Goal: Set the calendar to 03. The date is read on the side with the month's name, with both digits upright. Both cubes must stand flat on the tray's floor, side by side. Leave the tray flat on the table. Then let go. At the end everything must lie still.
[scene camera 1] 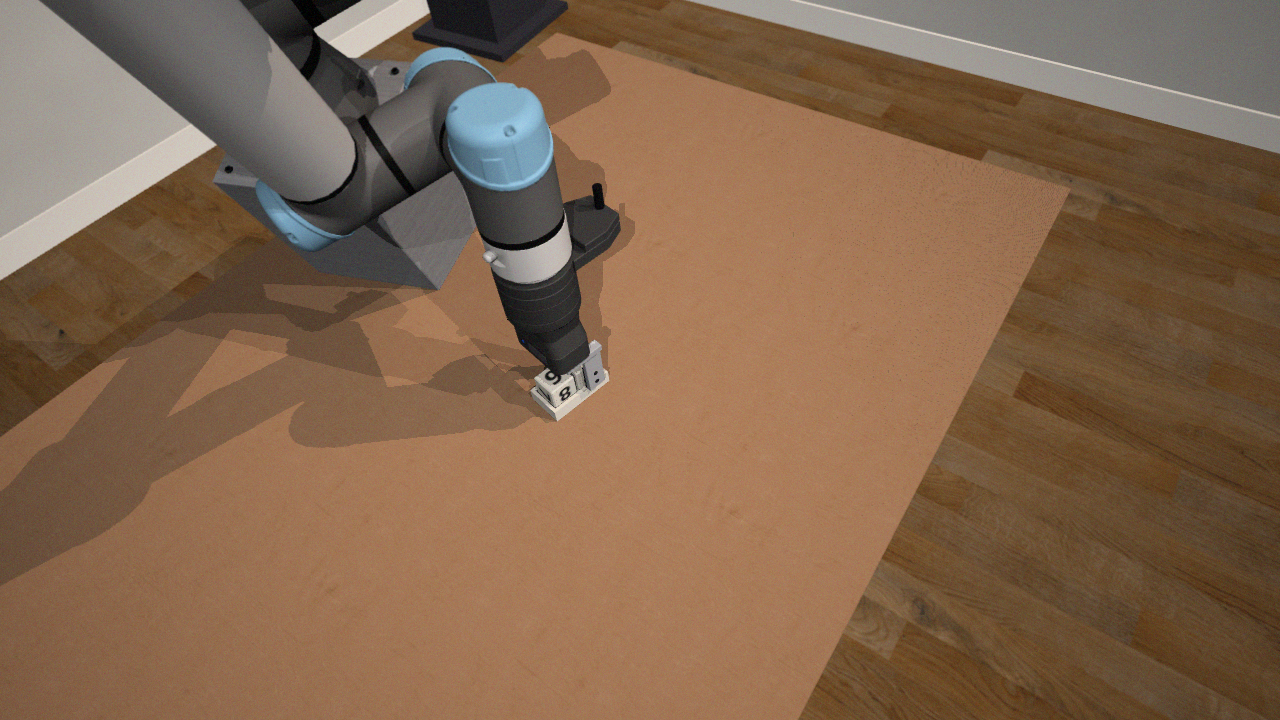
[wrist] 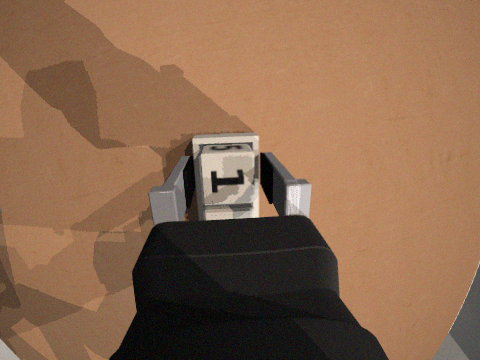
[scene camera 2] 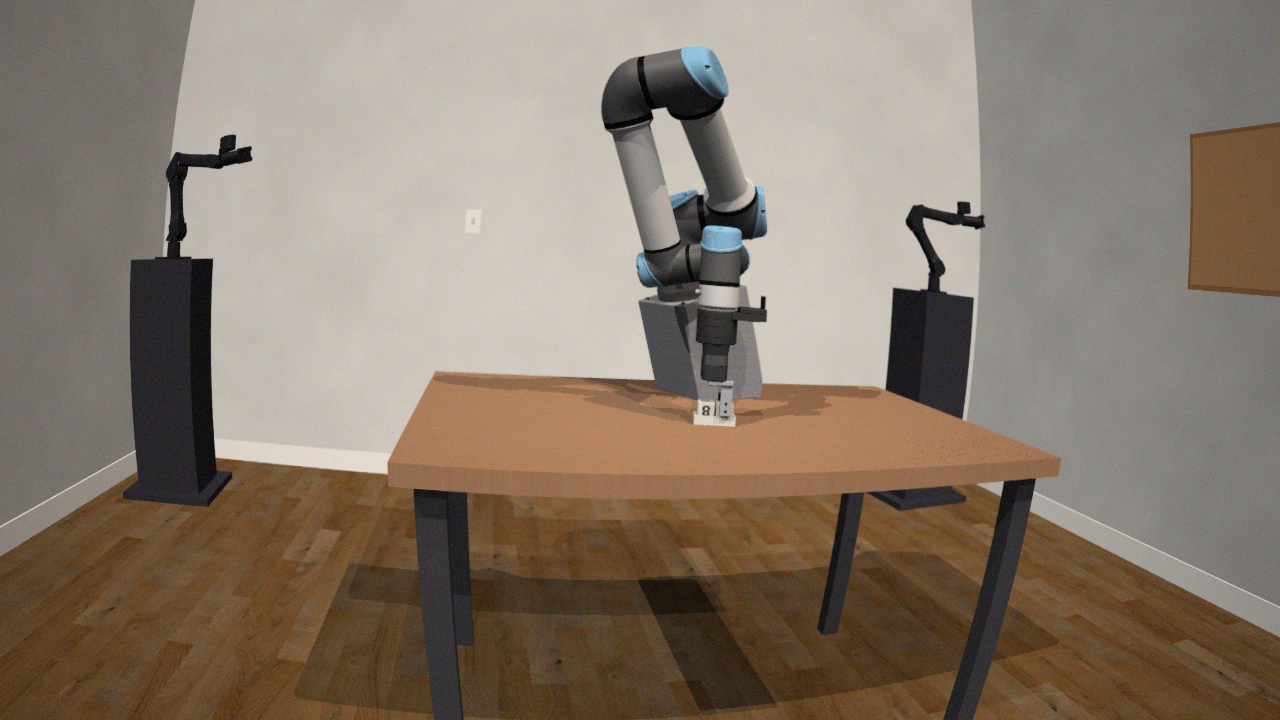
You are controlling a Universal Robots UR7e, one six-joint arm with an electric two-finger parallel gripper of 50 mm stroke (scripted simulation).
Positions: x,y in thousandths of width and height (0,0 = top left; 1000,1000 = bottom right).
Labels:
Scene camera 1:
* my gripper: 454,515
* white cube: 434,541
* white tray: 455,548
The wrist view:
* my gripper: 474,471
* white cube: 474,479
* white cube: 514,585
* white tray: 526,388
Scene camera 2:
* my gripper: 565,574

